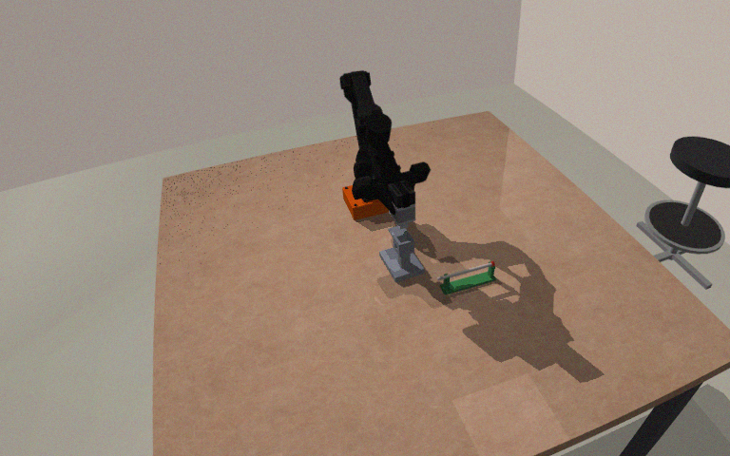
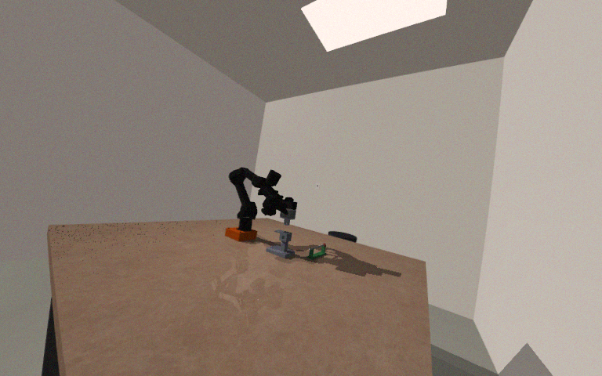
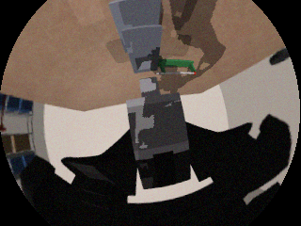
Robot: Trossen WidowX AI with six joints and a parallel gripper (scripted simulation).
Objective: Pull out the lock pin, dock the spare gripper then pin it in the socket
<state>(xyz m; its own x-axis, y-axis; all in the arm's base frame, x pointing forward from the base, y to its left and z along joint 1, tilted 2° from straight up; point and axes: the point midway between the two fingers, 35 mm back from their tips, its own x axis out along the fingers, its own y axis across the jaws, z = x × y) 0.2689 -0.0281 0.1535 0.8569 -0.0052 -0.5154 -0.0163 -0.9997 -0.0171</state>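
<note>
The green cradle lies 160 mm below my gripper tip, 120 mm to the left of it and 110 mm ahead of it. Also, from my gripper tip: spare gripper 10 mm behind; grey mount 140 mm below, 20 mm behind.
</note>
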